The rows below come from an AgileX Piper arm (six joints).
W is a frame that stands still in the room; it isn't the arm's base.
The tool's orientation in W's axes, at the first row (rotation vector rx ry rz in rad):
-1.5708, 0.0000, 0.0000
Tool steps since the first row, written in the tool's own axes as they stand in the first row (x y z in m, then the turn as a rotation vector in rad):
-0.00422, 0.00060, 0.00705, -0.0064, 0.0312, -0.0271
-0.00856, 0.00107, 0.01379, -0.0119, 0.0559, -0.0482
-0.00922, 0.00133, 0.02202, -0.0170, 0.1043, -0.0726
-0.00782, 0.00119, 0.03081, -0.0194, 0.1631, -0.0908
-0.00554, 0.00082, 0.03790, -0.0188, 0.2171, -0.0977
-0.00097, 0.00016, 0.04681, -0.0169, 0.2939, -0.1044
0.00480, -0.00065, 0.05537, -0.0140, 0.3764, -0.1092
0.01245, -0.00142, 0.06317, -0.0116, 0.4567, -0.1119
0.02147, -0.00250, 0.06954, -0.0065, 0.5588, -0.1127
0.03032, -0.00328, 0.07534, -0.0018, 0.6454, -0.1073
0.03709, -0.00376, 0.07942, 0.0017, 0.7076, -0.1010
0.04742, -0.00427, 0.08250, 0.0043, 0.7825, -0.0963
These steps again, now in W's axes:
-0.00422, 0.00705, -0.00060, -0.0064, -0.0271, -0.0312
-0.00856, 0.01379, -0.00107, -0.0119, -0.0482, -0.0559
-0.00922, 0.02202, -0.00133, -0.0170, -0.0726, -0.1043
-0.00782, 0.03081, -0.00119, -0.0194, -0.0908, -0.1631
-0.00554, 0.03790, -0.00082, -0.0188, -0.0977, -0.2171
-0.00097, 0.04681, -0.00016, -0.0169, -0.1044, -0.2939
0.00480, 0.05537, 0.00065, -0.0140, -0.1092, -0.3764
0.01245, 0.06317, 0.00142, -0.0116, -0.1119, -0.4567
0.02147, 0.06954, 0.00250, -0.0065, -0.1127, -0.5588
0.03032, 0.07534, 0.00328, -0.0018, -0.1073, -0.6454
0.03709, 0.07942, 0.00376, 0.0017, -0.1010, -0.7076
0.04742, 0.08250, 0.00427, 0.0043, -0.0963, -0.7825

